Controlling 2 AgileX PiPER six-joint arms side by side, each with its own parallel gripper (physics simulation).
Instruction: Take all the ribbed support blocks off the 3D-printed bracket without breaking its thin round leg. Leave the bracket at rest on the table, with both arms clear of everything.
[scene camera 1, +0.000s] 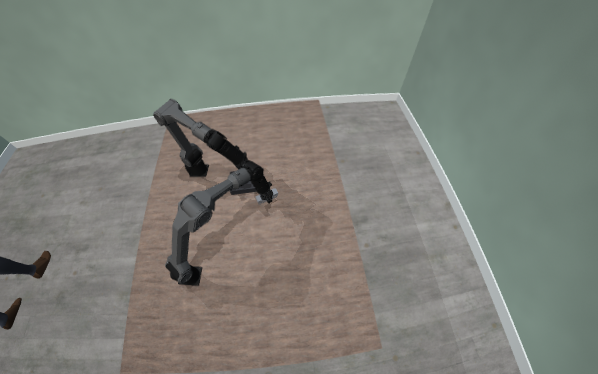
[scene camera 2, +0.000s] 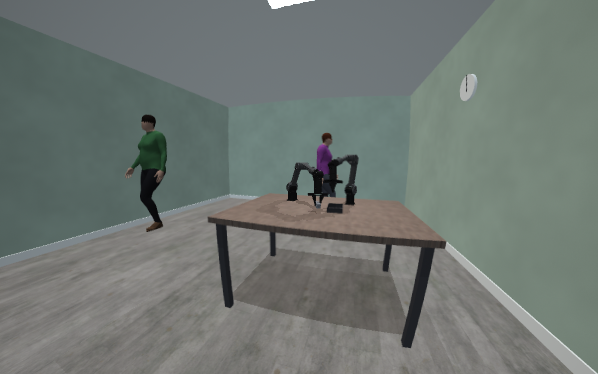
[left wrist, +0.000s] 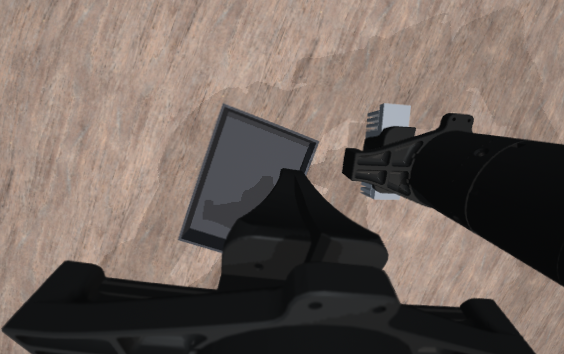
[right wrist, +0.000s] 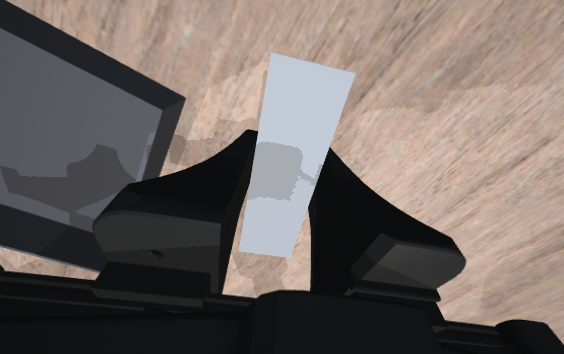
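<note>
The pale blue-white bracket (scene camera 1: 273, 193) (scene camera 2: 318, 205) (left wrist: 396, 116) (right wrist: 300, 110) is between the fingers of my right gripper (scene camera 2: 318, 201) (right wrist: 284, 153), which is shut on it. Its flat face shows in the right wrist view. In the left wrist view, comb-like support ribs (left wrist: 373, 122) show along its left side, at the upper end and the lower end. The right gripper covers its middle. I cannot make out the thin round leg. My left gripper (left wrist: 289, 182) is shut with its fingertips together, holding nothing, and hangs higher over the tray's edge.
A dark grey open tray (scene camera 1: 243, 189) (scene camera 2: 335, 208) (left wrist: 204, 172) (right wrist: 167, 135) stands on the brown table (scene camera 1: 280, 300) (scene camera 2: 385, 220), close to the right gripper. Shadows fall on its floor. The right arm reaches in from the right in the left wrist view. Two people stand away from the table.
</note>
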